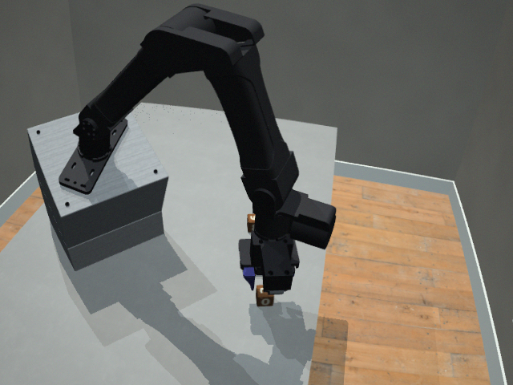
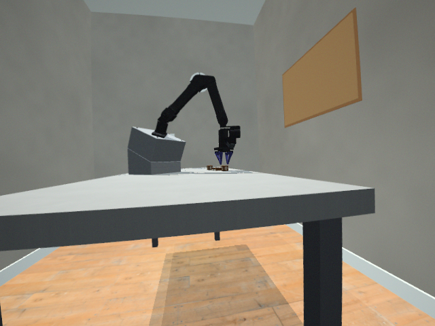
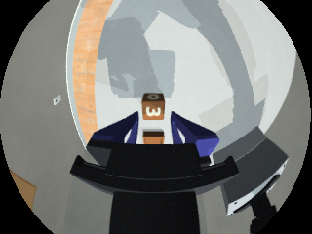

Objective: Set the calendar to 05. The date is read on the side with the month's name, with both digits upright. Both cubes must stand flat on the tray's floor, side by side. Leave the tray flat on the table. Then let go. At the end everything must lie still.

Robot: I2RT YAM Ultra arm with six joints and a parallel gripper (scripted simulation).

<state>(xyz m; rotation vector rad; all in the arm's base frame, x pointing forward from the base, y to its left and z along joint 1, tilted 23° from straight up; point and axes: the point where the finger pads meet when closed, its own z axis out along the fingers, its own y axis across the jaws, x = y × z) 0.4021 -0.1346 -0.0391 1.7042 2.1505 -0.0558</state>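
The brown wooden cube lies 30 mm below my hand. Also, from my hand: brown tray 20 mm behind, 110 mm to the left, 40 mm below.
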